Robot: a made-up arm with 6 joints.
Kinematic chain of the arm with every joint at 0, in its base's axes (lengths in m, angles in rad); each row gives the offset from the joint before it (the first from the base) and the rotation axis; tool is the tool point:
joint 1: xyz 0 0 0.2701 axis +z
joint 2: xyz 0 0 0 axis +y
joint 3: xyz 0 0 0.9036 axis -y
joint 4: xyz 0 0 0 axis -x
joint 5: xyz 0.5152 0 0 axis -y
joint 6: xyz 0 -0.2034 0 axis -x
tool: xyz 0 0 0
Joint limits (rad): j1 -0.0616..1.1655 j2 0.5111..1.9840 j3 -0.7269..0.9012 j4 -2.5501..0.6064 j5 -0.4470..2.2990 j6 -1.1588..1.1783
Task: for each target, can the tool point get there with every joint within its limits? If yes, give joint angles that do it. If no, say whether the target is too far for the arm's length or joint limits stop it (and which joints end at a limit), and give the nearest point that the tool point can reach.
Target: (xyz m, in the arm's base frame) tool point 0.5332 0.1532 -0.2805
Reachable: yes | joints 0.2368 1.6990 -0.1642 -1.6881 0.1831 -0.0140
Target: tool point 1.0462 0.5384 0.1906
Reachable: yes | joints 0.6490 1.2005 0.2966 -0.0131 -0.0306 0.3455
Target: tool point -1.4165 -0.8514 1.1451
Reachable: no: too far | nearest point 0.0810 0.4486 0.5139 | short by 2.081 m
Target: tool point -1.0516 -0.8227 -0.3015
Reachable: no: joint limits stop it (at a limit: joint 1, joint 2, joint 3) | nearest point 0.3022 -0.1898 -0.2075 | short by 1.497 m
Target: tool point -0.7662 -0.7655 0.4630
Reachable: no: joint limits stop it (at a limit: joint 1, joint 2, joint 3) | nearest point 0.4400 -0.1356 0.5150 | short by 1.362 m
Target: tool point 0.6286 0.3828 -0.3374
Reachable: yes | joints 0.7760 1.6940 -0.0031 -0.6070 0.4249 -0.9782
